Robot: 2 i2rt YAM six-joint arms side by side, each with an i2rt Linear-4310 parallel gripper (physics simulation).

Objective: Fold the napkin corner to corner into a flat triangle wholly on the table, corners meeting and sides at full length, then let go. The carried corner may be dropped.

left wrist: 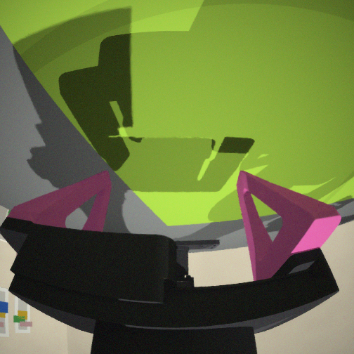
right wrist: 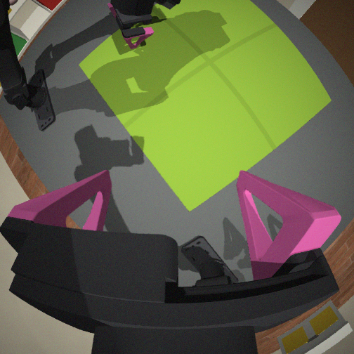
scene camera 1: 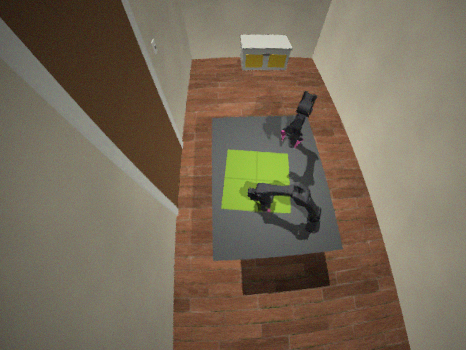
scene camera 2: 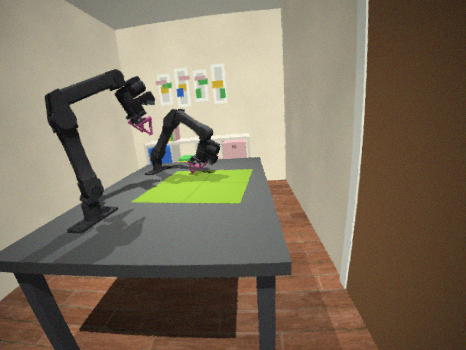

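Note:
The green napkin lies flat, spread as a full square with faint crease lines, on the grey table. My left gripper is open and empty, low over the napkin near its lower edge in scene camera 1. One napkin corner shows between its fingers in the left wrist view, beneath them. My right gripper is open and empty, high above the table beyond the napkin's upper right corner in scene camera 1. Part of the napkin is hidden by the left arm.
The left arm stretches across the napkin's lower right part in scene camera 1, with its base beside the napkin. A white cabinet stands on the floor beyond the table. A low shelf with a pink box stands behind the table in scene camera 2.

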